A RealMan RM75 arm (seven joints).
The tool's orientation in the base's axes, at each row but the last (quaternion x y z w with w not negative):
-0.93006, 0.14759, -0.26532, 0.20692
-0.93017, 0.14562, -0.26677, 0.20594
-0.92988, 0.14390, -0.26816, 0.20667
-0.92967, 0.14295, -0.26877, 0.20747
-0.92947, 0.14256, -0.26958, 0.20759
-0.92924, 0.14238, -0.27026, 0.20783
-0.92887, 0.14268, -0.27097, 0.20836
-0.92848, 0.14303, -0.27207, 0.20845
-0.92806, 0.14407, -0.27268, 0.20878
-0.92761, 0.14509, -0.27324, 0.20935
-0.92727, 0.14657, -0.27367, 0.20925
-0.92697, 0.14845, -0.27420, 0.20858
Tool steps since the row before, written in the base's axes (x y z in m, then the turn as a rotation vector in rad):
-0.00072, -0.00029, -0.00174, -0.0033, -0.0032, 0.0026
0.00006, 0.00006, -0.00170, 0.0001, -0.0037, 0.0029
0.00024, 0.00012, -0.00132, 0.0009, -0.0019, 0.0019
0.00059, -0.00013, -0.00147, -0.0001, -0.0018, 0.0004
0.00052, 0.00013, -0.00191, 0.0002, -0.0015, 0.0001
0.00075, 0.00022, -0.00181, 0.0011, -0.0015, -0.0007
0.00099, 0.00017, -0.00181, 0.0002, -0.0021, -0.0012
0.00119, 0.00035, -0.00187, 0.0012, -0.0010, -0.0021
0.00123, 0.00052, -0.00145, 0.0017, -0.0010, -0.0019
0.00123, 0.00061, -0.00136, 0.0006, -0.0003, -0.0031
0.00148, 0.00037, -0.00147, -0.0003, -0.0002, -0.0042
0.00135, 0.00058, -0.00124, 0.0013, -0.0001, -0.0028
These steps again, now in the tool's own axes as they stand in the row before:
-0.00123, 0.00118, 0.00086, -0.0003, 0.0021, -0.0048
-0.00072, 0.00072, 0.00137, 0.0028, 0.0019, -0.0033
-0.00043, 0.00047, 0.00119, 0.0023, 0.0006, -0.0015
-0.00012, 0.00070, 0.00142, 0.0008, 0.0014, -0.0009
-0.00047, 0.00069, 0.00180, 0.0008, 0.0012, -0.0004
-0.00027, 0.00053, 0.00188, 0.0011, 0.0015, 0.0007
-0.00006, 0.00054, 0.00200, 0.0004, 0.0024, 0.0004
0.00000, 0.00038, 0.00221, 0.0004, 0.0017, 0.0020
0.00015, 0.00003, 0.00197, 0.0009, 0.0015, 0.0021
0.00015, -0.00009, 0.00192, -0.0008, 0.0016, 0.0026
0.00040, 0.00013, 0.00208, -0.0020, 0.0022, 0.0030
0.00031, -0.00014, 0.00189, -0.0002, 0.0012, 0.0028

